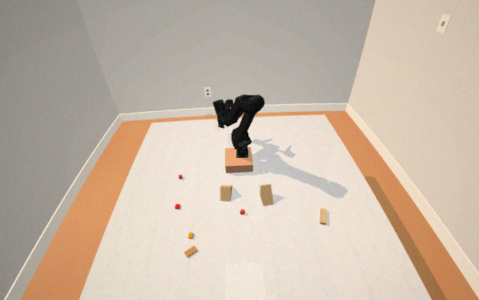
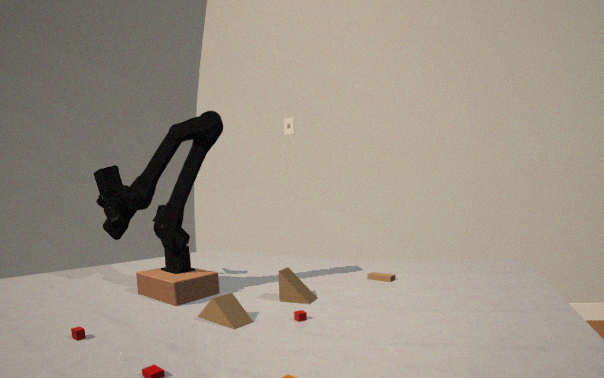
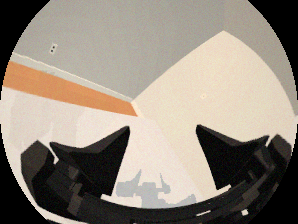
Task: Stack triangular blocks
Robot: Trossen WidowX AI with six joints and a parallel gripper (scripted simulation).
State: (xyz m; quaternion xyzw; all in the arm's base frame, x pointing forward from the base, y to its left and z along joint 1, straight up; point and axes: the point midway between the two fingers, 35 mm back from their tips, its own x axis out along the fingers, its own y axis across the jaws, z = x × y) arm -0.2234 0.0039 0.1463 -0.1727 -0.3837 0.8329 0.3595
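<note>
The tan triangular block lies 480 mm ahead of my gripper tip, 100 mm to the right of it and 170 mm below it. The rest, counted from my gripper tip: small tan block: 610 mm ahead, 340 mm to the left, 190 mm below.
</note>
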